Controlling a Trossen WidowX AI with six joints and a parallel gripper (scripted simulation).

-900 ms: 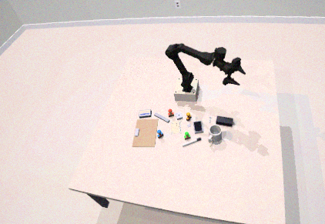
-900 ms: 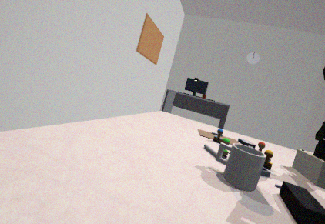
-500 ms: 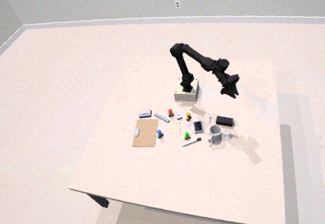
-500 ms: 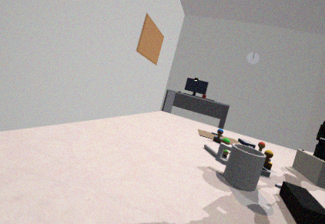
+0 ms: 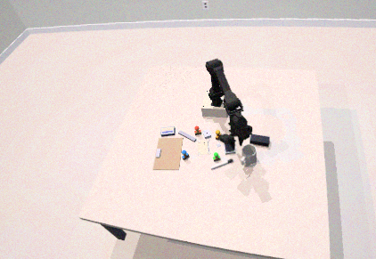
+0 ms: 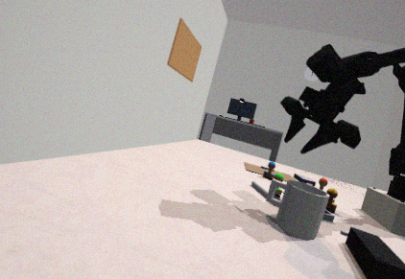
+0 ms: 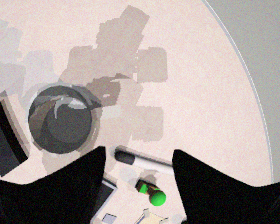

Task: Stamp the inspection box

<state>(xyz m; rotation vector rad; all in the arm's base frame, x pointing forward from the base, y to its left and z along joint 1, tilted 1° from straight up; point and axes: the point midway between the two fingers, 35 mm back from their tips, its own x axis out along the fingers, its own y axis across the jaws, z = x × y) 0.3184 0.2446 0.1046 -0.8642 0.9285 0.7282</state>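
Right now the green stamp is 14 cm below my gripper tip, 12 cm to the right of it and 2 cm ahead of it. From my gripper tip the other things lie so: marker pen (15 cm below, 7 cm to the right, 3 cm ahead); mug (12 cm below, 4 cm to the left, 3 cm behind); ink pad (15 cm below, 8 cm to the right, 8 cm behind).
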